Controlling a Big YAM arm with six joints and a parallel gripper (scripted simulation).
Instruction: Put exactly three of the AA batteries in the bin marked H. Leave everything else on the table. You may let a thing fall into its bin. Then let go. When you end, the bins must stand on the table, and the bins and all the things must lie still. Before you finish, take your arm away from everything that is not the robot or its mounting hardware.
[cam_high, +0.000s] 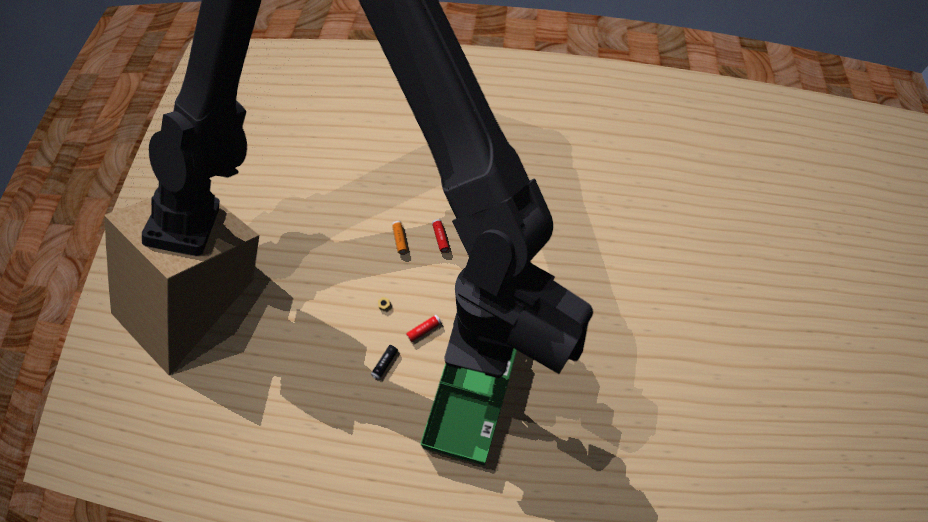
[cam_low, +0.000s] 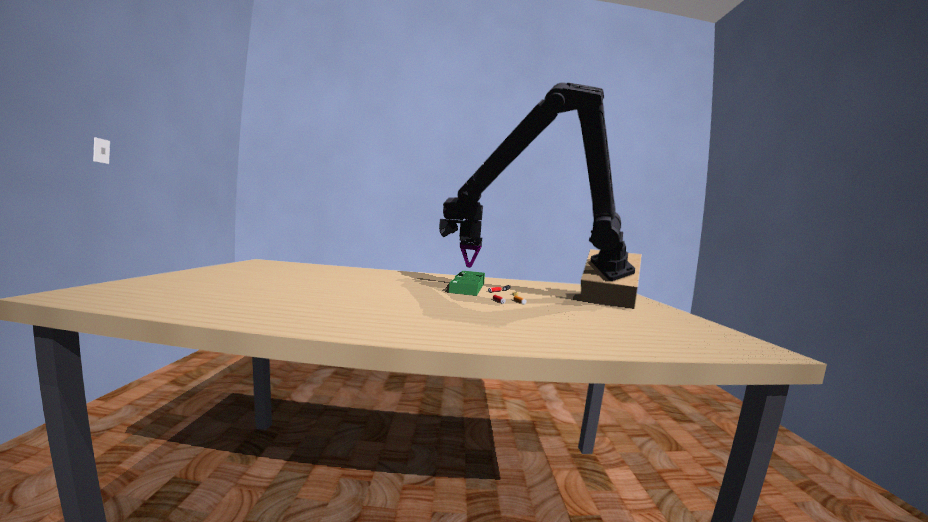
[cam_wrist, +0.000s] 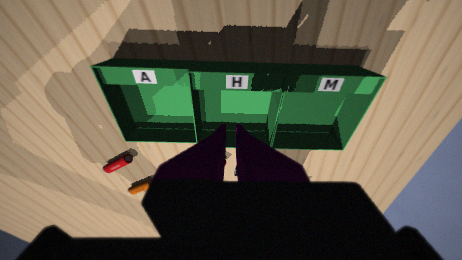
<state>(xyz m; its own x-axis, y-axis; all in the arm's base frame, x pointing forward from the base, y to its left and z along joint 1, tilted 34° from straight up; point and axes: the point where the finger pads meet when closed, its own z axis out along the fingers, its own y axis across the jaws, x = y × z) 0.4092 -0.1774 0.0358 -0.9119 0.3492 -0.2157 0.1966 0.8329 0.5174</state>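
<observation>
Now: hand 6 cm above the green bin. Round my hand: black AA battery 13 cm behind, 7 cm below; then orange AA battery 13 cm behind, 19 cm to the left, 7 cm below; then yellow nut 14 cm behind, 8 cm to the left, 7 cm below.
</observation>
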